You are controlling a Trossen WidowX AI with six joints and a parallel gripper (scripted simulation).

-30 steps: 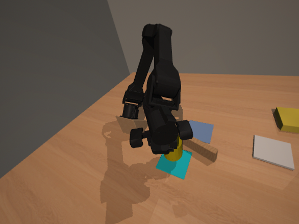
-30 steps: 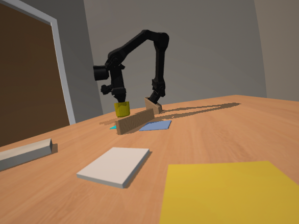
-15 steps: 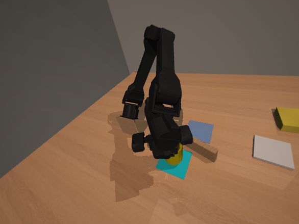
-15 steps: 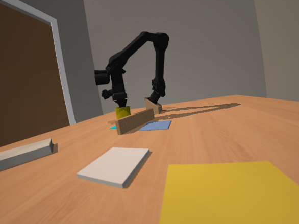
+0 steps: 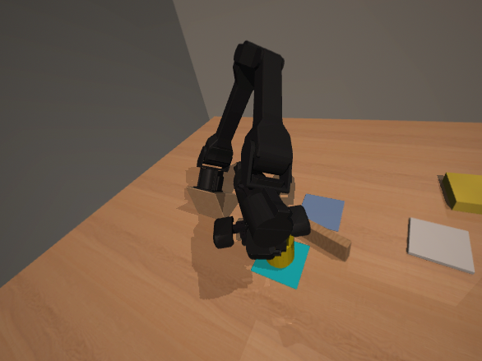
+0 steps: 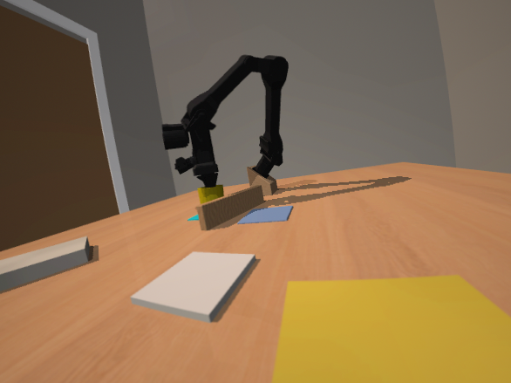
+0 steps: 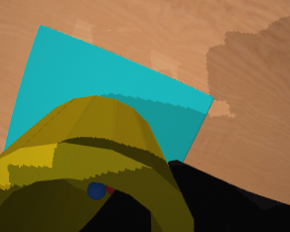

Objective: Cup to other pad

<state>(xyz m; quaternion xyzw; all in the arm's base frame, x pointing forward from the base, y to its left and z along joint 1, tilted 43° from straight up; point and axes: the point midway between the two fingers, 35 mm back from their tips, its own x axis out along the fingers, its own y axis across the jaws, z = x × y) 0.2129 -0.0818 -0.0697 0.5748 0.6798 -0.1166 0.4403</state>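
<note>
Right now the yellow cup is 20 mm ahead of my gripper tip and 10 mm to the left of it. Also, from my gripper tip: teal pad (30 mm ahead, 10 mm to the left, 50 mm below); then red marble (10 mm ahead, 20 mm to the left, 20 mm below); then blue marble (20 mm ahead, 30 mm to the left, 20 mm below).
</note>
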